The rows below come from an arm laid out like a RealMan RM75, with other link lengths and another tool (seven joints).
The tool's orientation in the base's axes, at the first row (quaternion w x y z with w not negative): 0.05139 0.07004 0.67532 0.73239
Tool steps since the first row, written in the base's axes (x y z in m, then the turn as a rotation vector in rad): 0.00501 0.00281 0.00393 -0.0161 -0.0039 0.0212; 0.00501 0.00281 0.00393 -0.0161 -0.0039 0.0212; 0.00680 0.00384 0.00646 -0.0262 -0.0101 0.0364; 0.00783 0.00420 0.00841 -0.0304 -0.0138 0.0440; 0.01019 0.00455 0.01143 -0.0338 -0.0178 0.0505; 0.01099 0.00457 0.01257 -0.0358 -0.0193 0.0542; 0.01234 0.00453 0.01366 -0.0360 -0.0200 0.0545; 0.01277 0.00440 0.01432 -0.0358 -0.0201 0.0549; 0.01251 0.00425 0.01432 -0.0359 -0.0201 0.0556
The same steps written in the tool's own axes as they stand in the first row. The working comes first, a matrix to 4 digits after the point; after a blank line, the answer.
The tool's axes in the first row as the columns of a matrix, in the base's axes (used below as rounded here):
-0.9849 0.0193 0.1720
0.1699 -0.0826 0.9820
0.0332 0.9964 0.0781

-0.00433 0.00378 0.00393 0.0159 0.0211 -0.0049; -0.00433 0.00378 0.00393 0.0159 0.0211 -0.0049; -0.00583 0.00625 0.00545 0.0253 0.0366 -0.0116; -0.00672 0.00818 0.00613 0.0291 0.0444 -0.0153; -0.00888 0.01121 0.00711 0.0319 0.0511 -0.0193; -0.00963 0.01236 0.00736 0.0338 0.0549 -0.0209; -0.01093 0.01347 0.00764 0.0339 0.0553 -0.0216; -0.01135 0.01415 0.00764 0.0337 0.0557 -0.0216; -0.01112 0.01416 0.00744 0.0338 0.0564 -0.0216
